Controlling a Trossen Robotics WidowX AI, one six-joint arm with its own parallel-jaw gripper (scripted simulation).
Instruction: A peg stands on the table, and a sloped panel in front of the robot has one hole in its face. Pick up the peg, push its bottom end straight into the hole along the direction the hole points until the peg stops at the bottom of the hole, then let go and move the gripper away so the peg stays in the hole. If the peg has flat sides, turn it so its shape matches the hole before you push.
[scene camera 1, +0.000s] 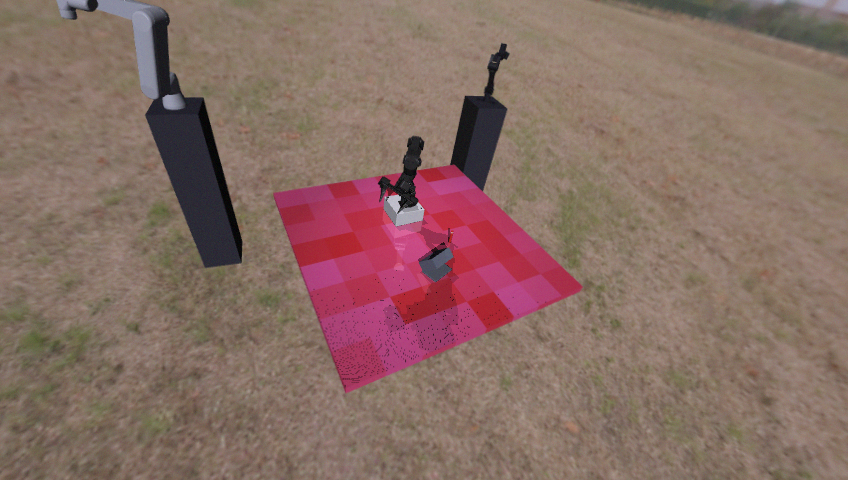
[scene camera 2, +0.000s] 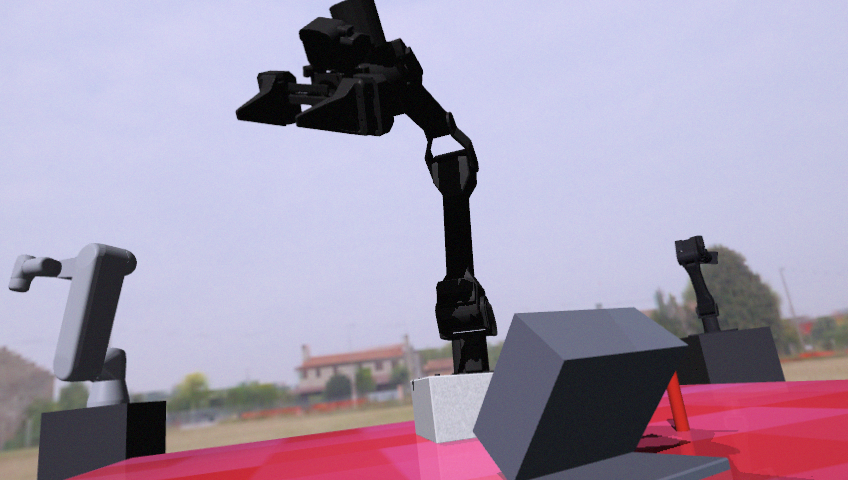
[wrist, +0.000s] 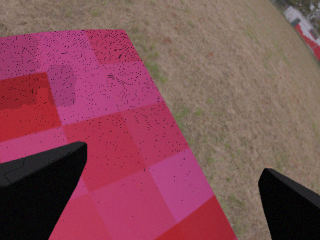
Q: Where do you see a grey sloped panel block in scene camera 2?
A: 577, 387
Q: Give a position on a red peg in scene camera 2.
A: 676, 402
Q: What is my gripper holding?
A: Nothing.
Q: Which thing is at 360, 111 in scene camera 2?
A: My gripper.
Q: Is my gripper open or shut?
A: Open.
